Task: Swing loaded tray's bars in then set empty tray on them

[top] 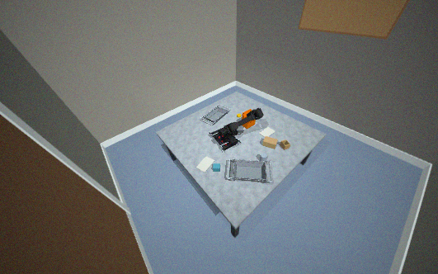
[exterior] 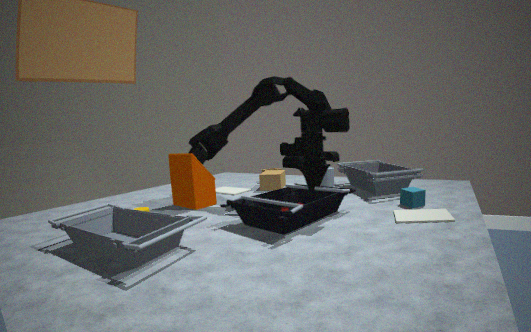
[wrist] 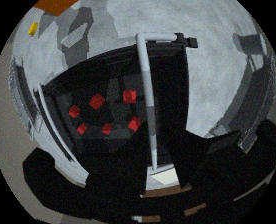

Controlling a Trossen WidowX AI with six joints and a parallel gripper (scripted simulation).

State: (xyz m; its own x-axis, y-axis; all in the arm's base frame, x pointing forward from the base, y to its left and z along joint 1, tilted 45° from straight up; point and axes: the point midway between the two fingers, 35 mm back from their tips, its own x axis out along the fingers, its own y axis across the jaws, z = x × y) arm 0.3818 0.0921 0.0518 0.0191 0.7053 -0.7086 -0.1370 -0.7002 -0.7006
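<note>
Now: gripper tip 47 cm to the left of the grey tray, 20 cm past it and 1 cm above it. Round my gripper tip: box (40 cm behind, 36 cm to the left, 4 cm below); yellow disc (41 cm behind, 29 cm to the right, 4 cm below); teal cube (26 cm ahead, 13 cm to the left, 3 cm below).
</note>
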